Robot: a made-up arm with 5 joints.
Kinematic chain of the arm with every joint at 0, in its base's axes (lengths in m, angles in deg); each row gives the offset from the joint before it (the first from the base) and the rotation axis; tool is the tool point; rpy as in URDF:
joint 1: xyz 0.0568 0 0.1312 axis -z
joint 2: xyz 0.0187 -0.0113 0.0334 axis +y
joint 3: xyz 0.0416 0 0.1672 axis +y
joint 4: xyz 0.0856 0 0.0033 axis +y
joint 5: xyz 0.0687 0.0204 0 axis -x
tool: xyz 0 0 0 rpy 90 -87.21 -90
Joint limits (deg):
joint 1: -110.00..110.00
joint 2: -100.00..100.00
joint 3: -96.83..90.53
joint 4: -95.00..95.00
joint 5: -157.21..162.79
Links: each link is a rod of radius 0.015 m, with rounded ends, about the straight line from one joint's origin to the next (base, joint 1, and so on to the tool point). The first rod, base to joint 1, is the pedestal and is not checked.
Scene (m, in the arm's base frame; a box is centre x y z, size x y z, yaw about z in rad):
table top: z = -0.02
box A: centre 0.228 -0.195 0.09 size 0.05 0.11 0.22 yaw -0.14
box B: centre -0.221 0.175 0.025 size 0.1 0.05 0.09 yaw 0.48
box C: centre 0.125 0.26 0 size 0.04 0.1 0.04 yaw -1.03
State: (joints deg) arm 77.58 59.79 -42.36 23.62 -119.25
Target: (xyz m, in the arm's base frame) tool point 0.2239 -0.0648 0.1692
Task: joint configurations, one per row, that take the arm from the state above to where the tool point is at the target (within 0.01 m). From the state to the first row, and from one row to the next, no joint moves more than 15 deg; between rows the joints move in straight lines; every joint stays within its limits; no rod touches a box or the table.
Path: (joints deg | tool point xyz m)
1: 78.99 53.54 -27.57 33.93 -111.94 | 0.1213 -0.2837 0.1365
2: 80.41 47.29 -12.79 44.24 -104.62 | 0.1084 -0.2505 0.1343
3: 81.82 41.04 2.00 54.55 -97.31 | 0.0965 -0.2121 0.1393
4: 69.77 31.66 7.64 66.29 -110.35 | 0.1316 -0.1768 0.1672
5: 57.72 22.27 13.28 78.04 -123.39 | 0.1524 -0.1343 0.1935
6: 45.67 12.89 18.92 89.78 -136.43 | 0.1577 -0.0902 0.2175
7: 34.89 20.59 17.29 76.17 -127.84 | 0.1916 -0.0829 0.1938
8: 24.11 28.30 15.65 62.55 -119.25 | 0.2239 -0.0648 0.1692

